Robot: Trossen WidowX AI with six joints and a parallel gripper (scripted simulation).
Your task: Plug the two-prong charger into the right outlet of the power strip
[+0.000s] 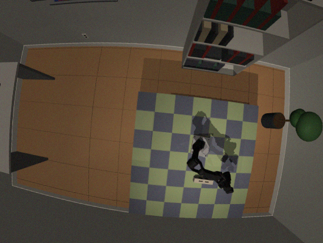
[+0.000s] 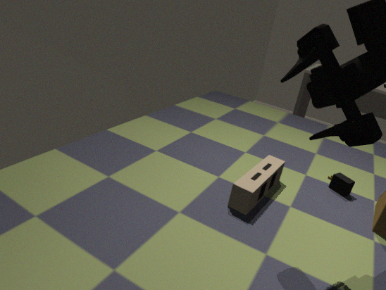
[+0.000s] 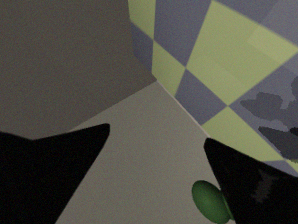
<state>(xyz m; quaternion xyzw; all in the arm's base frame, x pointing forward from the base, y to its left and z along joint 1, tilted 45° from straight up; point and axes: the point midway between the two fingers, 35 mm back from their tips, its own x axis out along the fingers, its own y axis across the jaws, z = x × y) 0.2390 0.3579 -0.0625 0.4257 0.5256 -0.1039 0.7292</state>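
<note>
Right now my gripper tip is 50 mm past the black two-prong charger, 370 mm to the left of it and 240 mm above it.
</note>
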